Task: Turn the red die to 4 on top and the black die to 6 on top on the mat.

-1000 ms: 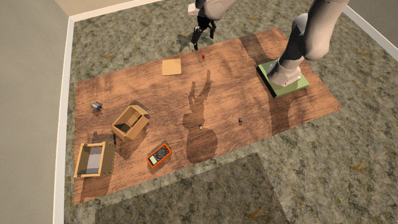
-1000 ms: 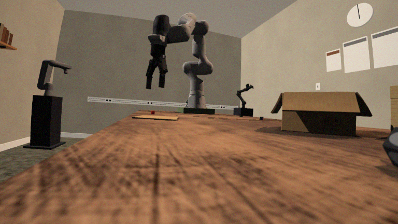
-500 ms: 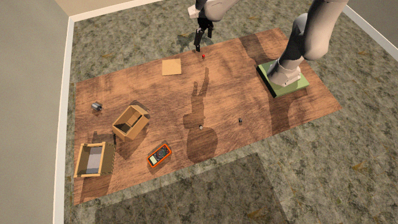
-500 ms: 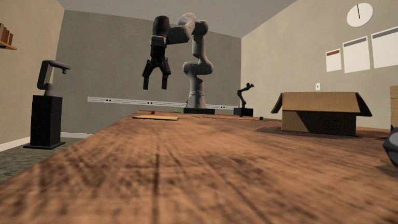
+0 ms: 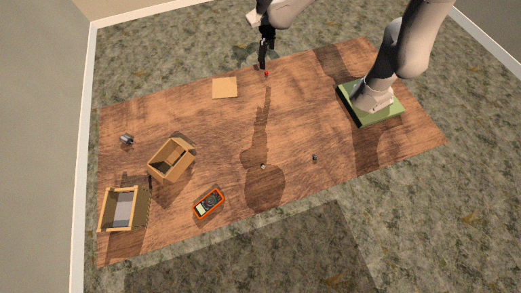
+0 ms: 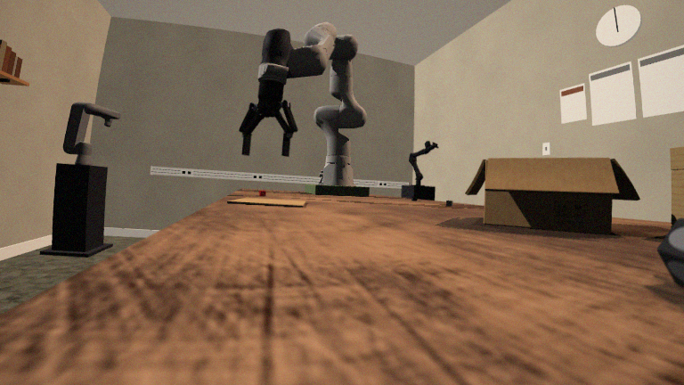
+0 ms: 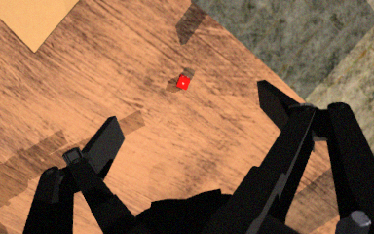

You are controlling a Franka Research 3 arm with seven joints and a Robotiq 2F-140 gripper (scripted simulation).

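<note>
My hand is 12 cm above the red die. The rest, counted from my hand: tan mat: 26 cm ahead, 2 cm to the left, 13 cm below; white die: 19 cm ahead, 52 cm to the left, 12 cm below; black die: 6 cm behind, 55 cm to the left, 12 cm below.
</note>
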